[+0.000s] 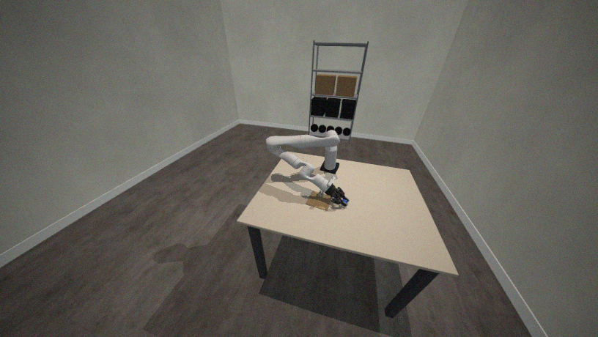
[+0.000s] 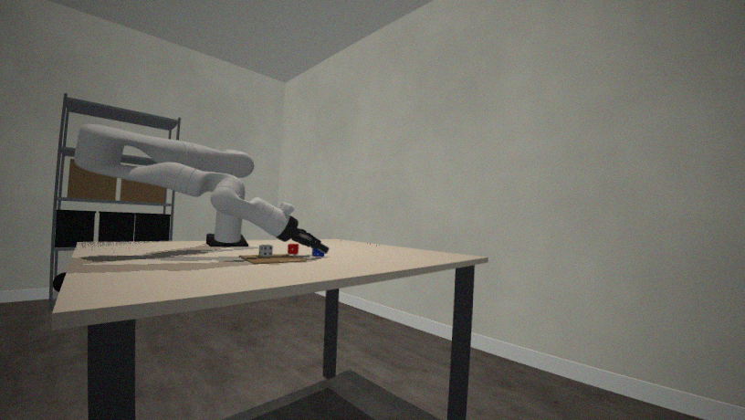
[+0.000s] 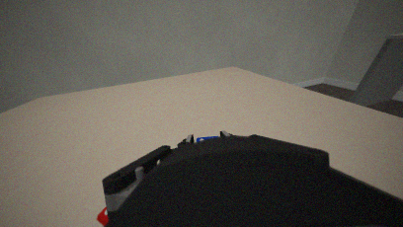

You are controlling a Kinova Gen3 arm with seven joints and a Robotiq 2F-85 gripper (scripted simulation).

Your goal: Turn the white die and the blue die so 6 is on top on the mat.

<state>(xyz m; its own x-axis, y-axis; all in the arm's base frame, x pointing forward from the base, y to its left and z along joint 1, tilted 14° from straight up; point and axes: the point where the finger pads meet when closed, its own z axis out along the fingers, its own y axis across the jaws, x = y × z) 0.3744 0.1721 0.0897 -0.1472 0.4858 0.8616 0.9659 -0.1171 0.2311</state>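
Now: the blue die 1 cm to the right of my hand and 1 cm below it. Round my hand: tan mat (16 cm to the right, 2 cm below, 2 cm ahead); white die (16 cm to the right, 3 cm behind, 1 cm below); red die (8 cm behind, 5 cm to the right, 1 cm below).
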